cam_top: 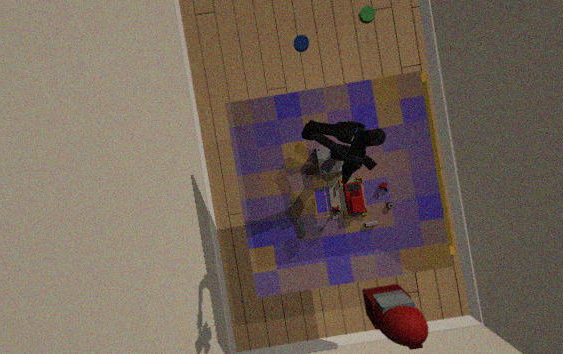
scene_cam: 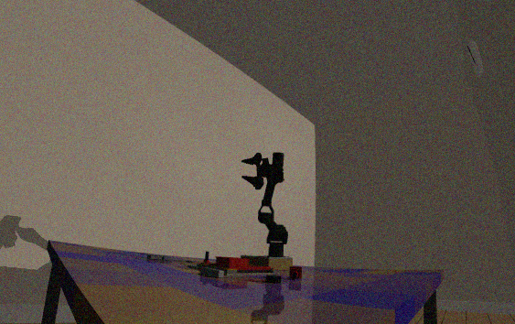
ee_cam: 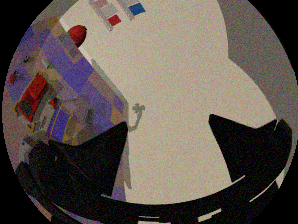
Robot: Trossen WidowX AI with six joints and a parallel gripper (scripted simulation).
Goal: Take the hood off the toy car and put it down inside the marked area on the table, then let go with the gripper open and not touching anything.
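My gripper tip is 160 mm short of the hood, 220 mm to the right of it and 420 mm above it. The rest, counted from my gripper tip: dark wheel (180 mm ahead, 450 mm to the left, 460 mm below).
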